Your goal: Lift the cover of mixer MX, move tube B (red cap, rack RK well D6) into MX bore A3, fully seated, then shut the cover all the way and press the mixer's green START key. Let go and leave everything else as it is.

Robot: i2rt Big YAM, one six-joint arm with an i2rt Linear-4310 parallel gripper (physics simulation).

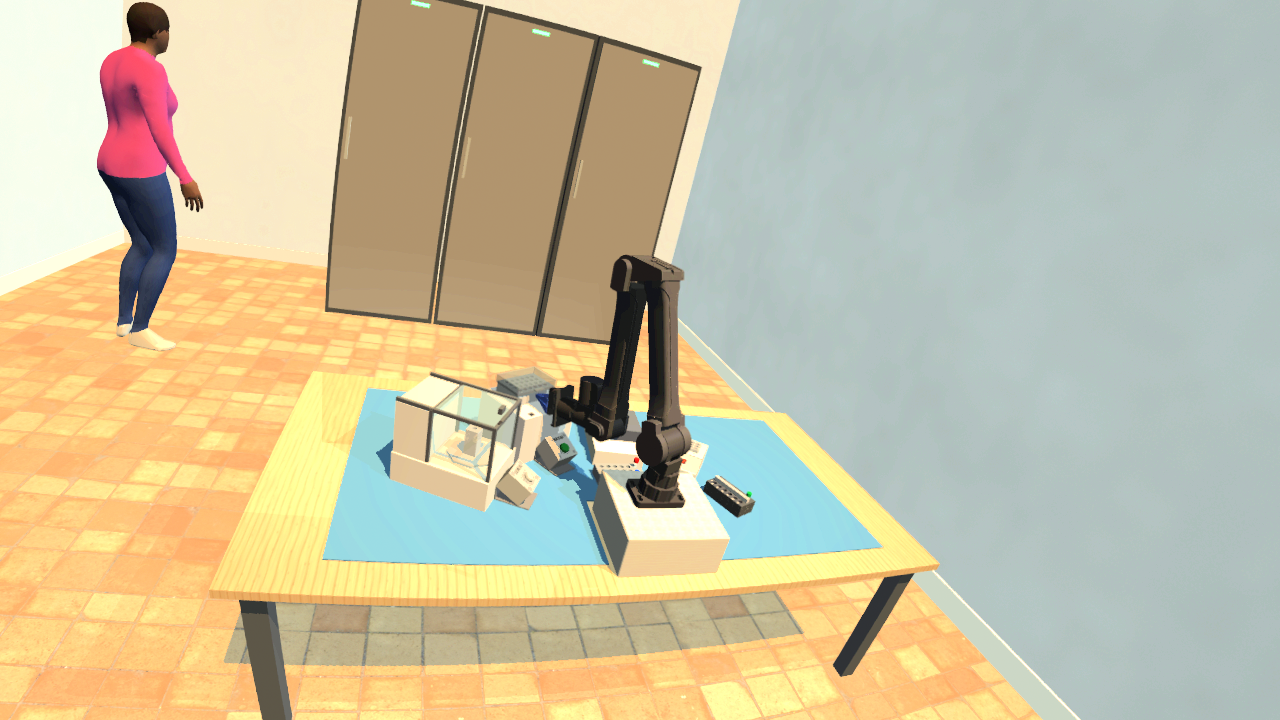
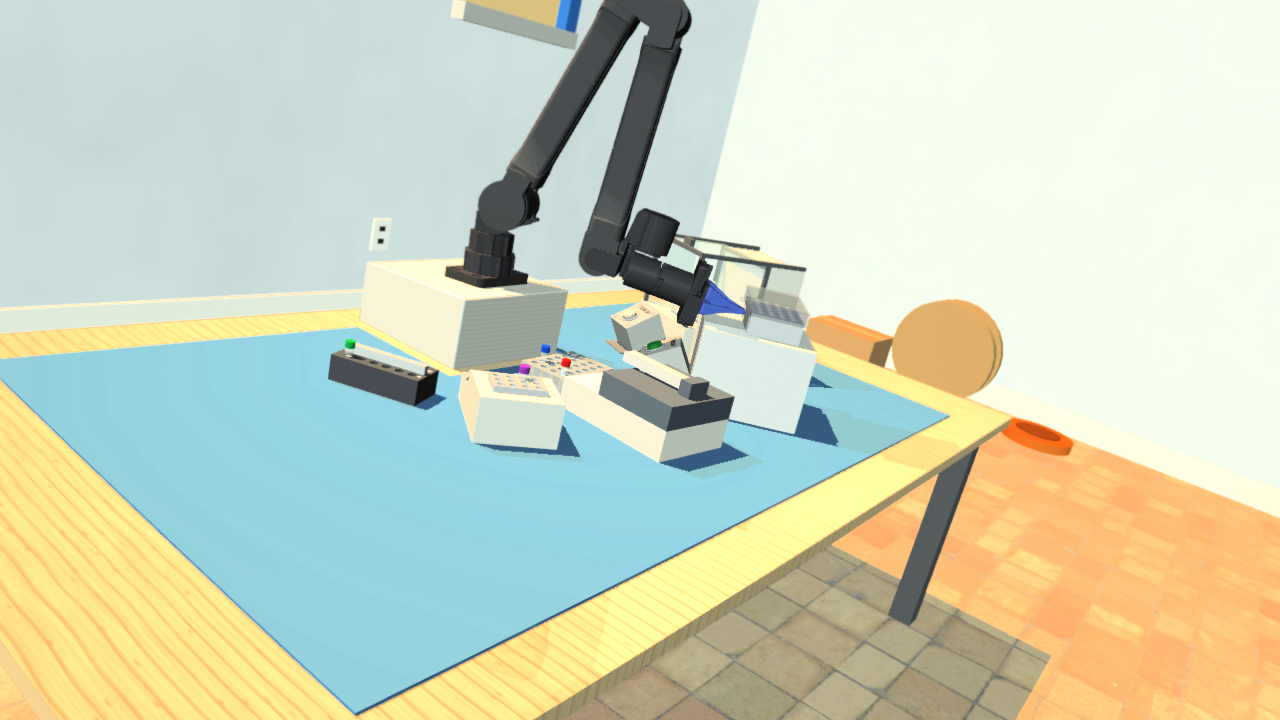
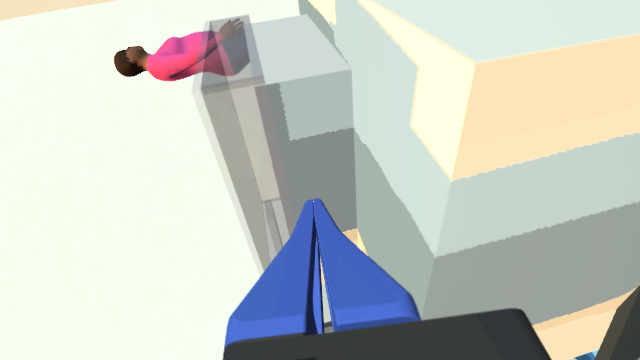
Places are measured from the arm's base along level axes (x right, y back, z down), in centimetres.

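Pixels of known places: gripper, fingertip midpoint: (image 1: 537, 394) (image 2: 745, 312) (image 3: 314, 209); arm's base at its link origin: (image 1: 654, 495) (image 2: 486, 279).
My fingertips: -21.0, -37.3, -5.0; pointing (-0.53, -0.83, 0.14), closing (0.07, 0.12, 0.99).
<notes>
Ahead of a thing's pixels: the offset from my fingertips to its top centre, as dx, dy, dz. "pt": to the spot under its first point. Level surfaces: height alone.
Mixer MX appears as a tall white body @[+0.7, +1.7, -3.4] (image 1: 529, 434) (image 2: 751, 385) (image 3: 500, 225) with a grey bored block @[pt +2.8, -7.2, +0.6] (image 2: 775, 331) (image 3: 320, 105) on top. Its see-through cover @[-2.3, -3.2, -3.4] (image 1: 528, 377) (image 2: 775, 288) (image 3: 225, 130) sits over the block; whether it is fully down I cannot tell. My gripper (image 1: 543, 400) (image 2: 743, 310) (image 3: 314, 209) is shut and empty, its blue tips close to the block and cover edge. A red-capped tube @[+26.3, +14.1, +10.2] (image 1: 636, 460) (image 2: 565, 362) stands at the cream rack @[pt +18.1, +15.9, +12.8] (image 2: 586, 365); its well is unreadable. A small console @[pt +3.6, +12.9, +10.1] (image 1: 553, 454) has a green key @[+6.6, +11.2, +8.1] (image 1: 564, 447) (image 2: 655, 344). Bore A3 is hidden.
A glass-walled instrument @[pt -24.4, +12.7, -4.8] (image 1: 447, 394) stands beside the mixer, with a small cream terminal @[pt -7.6, +27.2, +9.4] (image 1: 519, 484) (image 2: 638, 327) nearby. A dark-topped device @[+24.6, +0.1, +5.4] (image 2: 666, 398), a cream box with a grid @[+42.7, +10.0, +8.6] (image 2: 519, 416) and a black rack @[+50.0, +26.5, +10.8] (image 1: 729, 495) (image 2: 380, 380) with a green-capped tube stand on the blue mat @[dz +15.6] (image 2: 358, 537).
</notes>
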